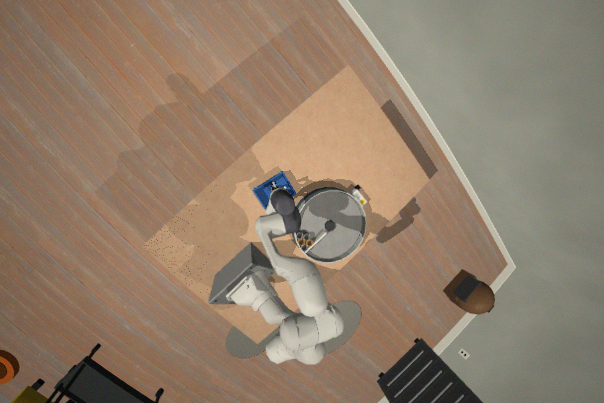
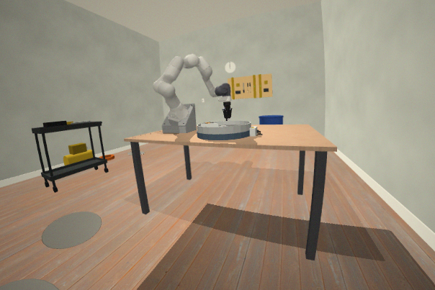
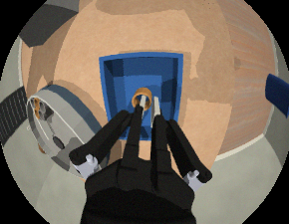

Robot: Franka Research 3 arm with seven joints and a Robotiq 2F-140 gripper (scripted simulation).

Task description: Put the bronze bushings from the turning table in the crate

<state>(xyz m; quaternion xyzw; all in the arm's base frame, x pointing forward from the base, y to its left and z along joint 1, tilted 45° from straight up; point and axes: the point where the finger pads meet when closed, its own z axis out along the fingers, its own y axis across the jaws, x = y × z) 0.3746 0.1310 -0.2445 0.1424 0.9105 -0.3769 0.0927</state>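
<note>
Right now my hand is 1 cm past the blue crate, 1 cm to the left of it and 4 cm above it. From my hand the other things lie so: grey turning table (11 cm ahead, 36 cm to the right, 1 cm below).
</note>
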